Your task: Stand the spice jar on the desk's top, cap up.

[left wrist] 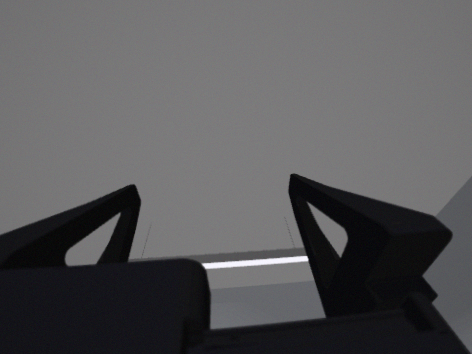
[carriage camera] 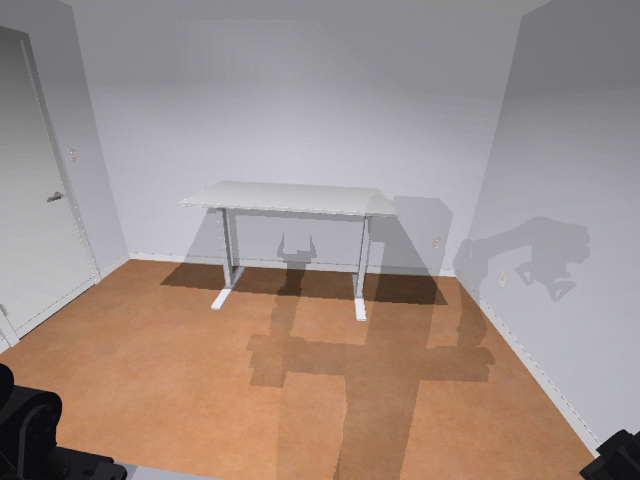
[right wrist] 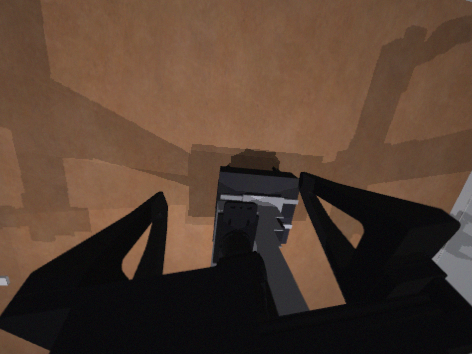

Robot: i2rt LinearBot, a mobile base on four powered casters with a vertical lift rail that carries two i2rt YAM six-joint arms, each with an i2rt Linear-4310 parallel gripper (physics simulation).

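Note:
Visible in the pictures are the left gripper and the right gripper, along with a white desk and a white door.

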